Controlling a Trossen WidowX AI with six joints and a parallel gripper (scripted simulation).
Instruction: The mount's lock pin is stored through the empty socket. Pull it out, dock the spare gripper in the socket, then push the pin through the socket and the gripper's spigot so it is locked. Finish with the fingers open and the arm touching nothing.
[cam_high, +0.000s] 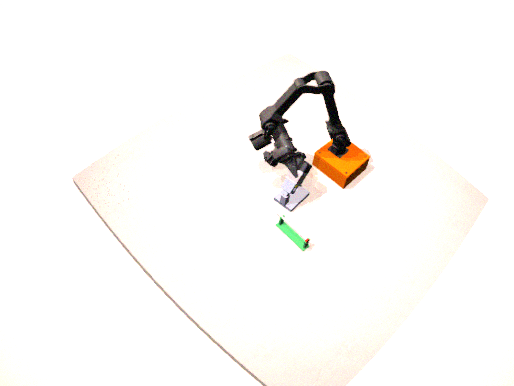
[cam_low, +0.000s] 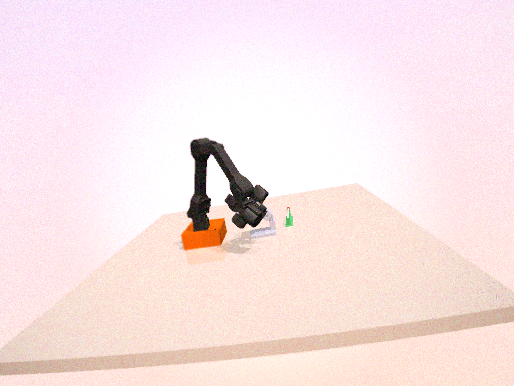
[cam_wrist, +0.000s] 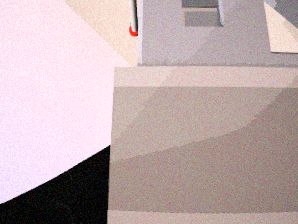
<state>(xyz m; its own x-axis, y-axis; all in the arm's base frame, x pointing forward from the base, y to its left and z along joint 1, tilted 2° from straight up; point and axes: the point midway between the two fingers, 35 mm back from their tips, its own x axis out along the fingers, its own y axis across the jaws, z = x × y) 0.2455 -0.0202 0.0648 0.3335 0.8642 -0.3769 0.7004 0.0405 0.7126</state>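
My gripper tip is 1 cm to the left of the spare gripper. Also, from my gripper tip: pale grey mount 6 cm below, 2 cm ahead, 1 cm to the right; green cradle 13 cm ahead, 10 cm to the left, 9 cm below.
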